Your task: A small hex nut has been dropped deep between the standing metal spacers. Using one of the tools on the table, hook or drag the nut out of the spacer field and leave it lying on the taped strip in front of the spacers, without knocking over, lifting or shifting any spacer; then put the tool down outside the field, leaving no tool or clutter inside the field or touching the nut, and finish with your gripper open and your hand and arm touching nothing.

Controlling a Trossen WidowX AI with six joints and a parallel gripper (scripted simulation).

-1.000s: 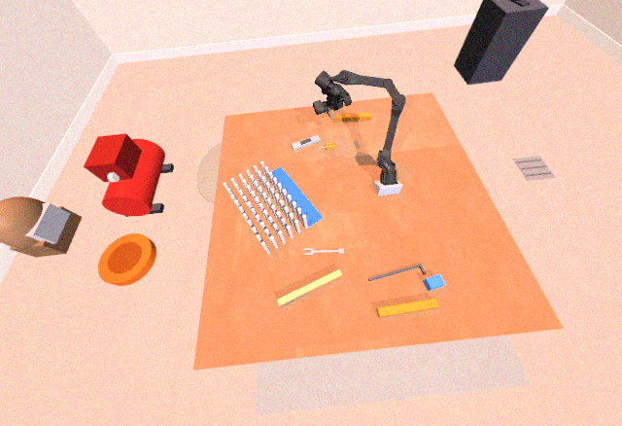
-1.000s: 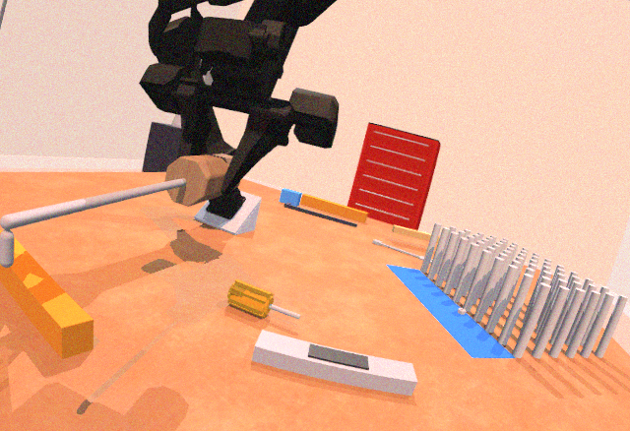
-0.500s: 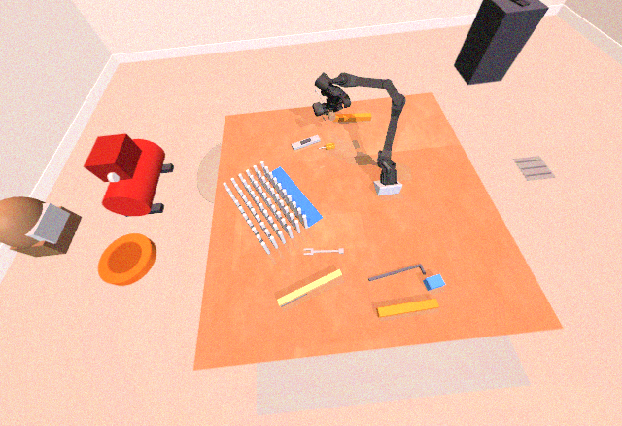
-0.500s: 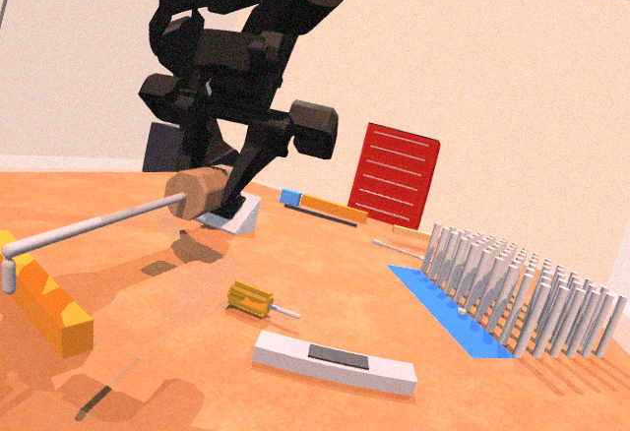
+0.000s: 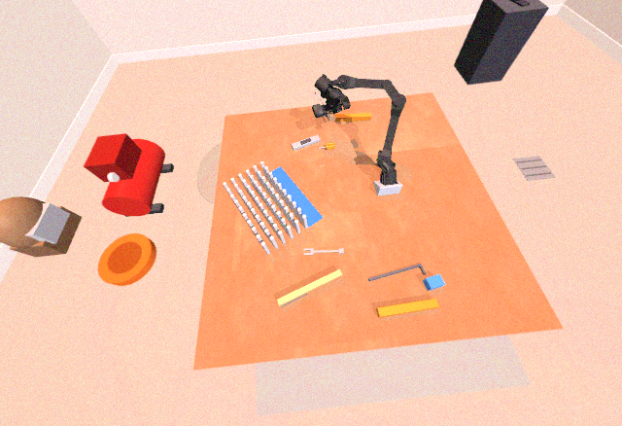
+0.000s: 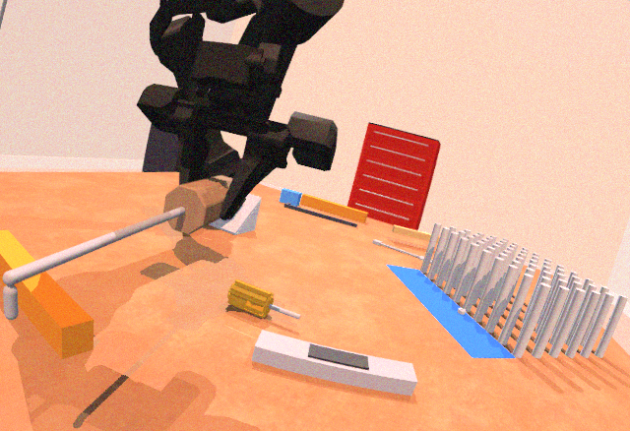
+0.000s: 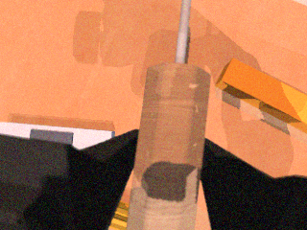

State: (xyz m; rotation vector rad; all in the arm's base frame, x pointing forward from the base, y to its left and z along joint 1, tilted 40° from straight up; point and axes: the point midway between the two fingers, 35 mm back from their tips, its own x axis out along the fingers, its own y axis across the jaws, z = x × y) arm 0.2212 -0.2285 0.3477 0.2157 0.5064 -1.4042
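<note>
My gripper tip is 20 mm short of the wooden-handled tool and 100 mm to the left of it. The rest, counted from my gripper tip: hex nut 280 mm ahead, 360 mm to the left, 130 mm below; then blue taped strip 230 mm ahead, 380 mm to the left, 130 mm below; then yellow-handled screwdriver 20 mm ahead, 120 mm to the left, 110 mm below.
</note>
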